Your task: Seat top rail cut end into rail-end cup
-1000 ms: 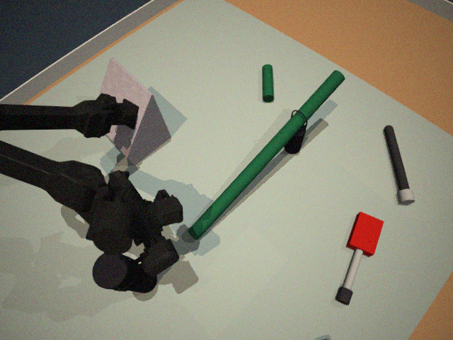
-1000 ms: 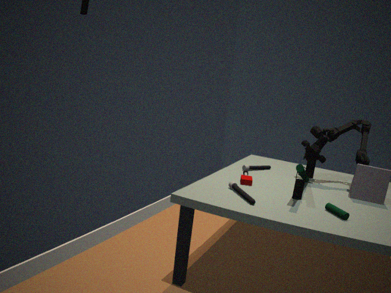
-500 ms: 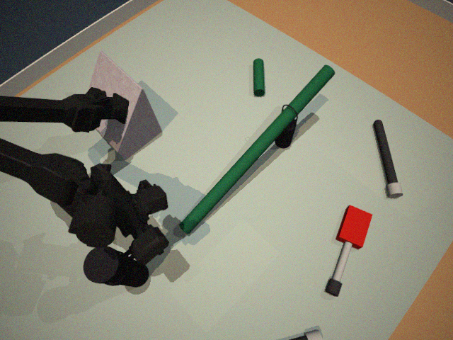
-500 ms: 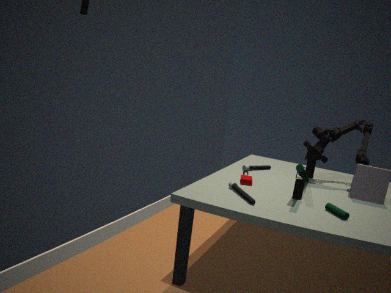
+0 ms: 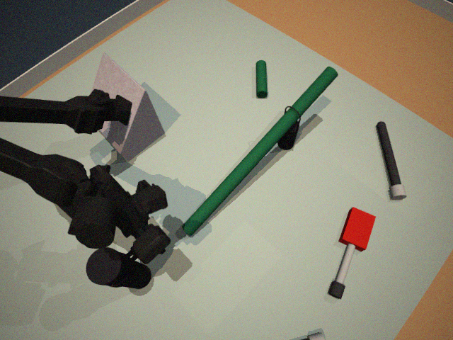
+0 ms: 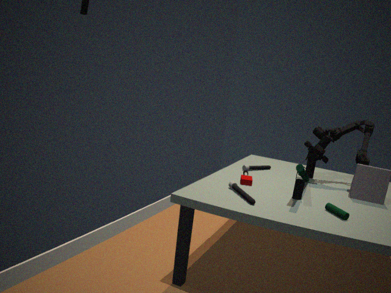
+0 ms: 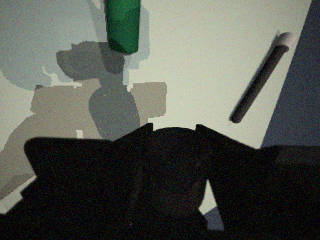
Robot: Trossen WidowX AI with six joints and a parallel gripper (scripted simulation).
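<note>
My gripper tip is 20 mm past the dark rail-end cup, 20 mm to the left of it and 30 mm below it. The rest, counted from my gripper tip: short dark post (50 mm ahead, 440 mm to the left, 10 mm below); then short green cylinder (140 mm behind, 590 mm to the left, 100 mm below); then red-headed mallet (350 mm ahead, 250 mm to the left, 100 mm below).
</note>
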